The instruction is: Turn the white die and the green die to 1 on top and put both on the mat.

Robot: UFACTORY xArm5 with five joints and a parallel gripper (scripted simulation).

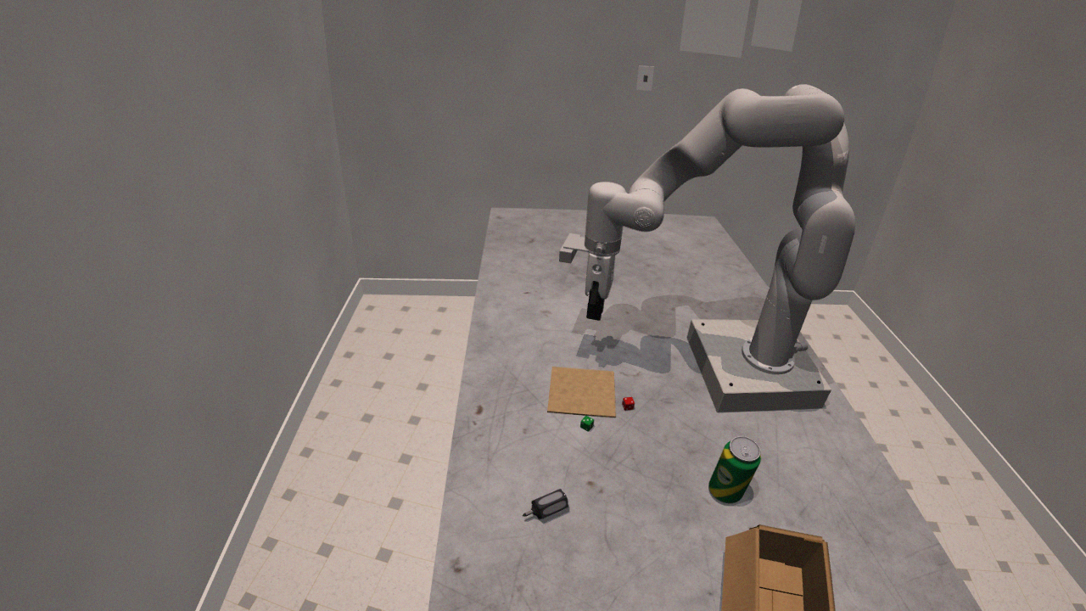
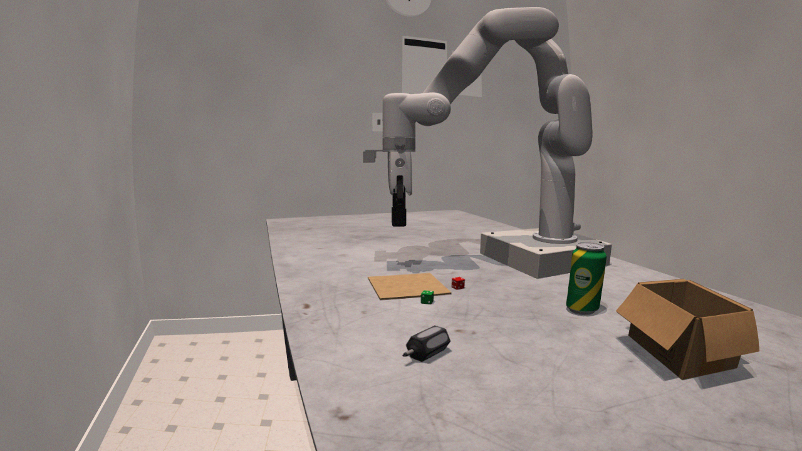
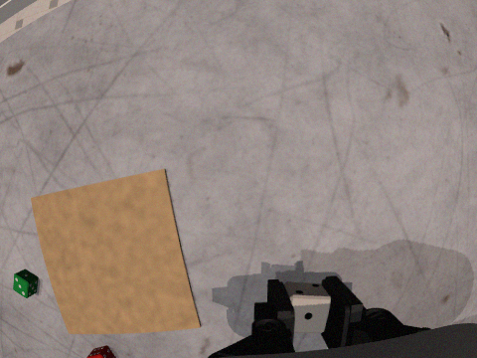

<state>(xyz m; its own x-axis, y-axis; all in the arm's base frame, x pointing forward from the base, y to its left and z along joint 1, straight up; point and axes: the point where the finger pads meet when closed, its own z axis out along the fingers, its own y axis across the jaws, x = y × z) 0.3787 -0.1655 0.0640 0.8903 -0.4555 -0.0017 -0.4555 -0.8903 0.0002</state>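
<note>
My gripper is now 6 cm short of the tan mat, 14 cm to the right of it and 12 cm above it. The rest, counted from my hand: green die 7 cm ahead, 24 cm to the left, 11 cm below; then red die 3 cm behind, 20 cm to the left, 11 cm below; then white die 1 cm below.
</note>
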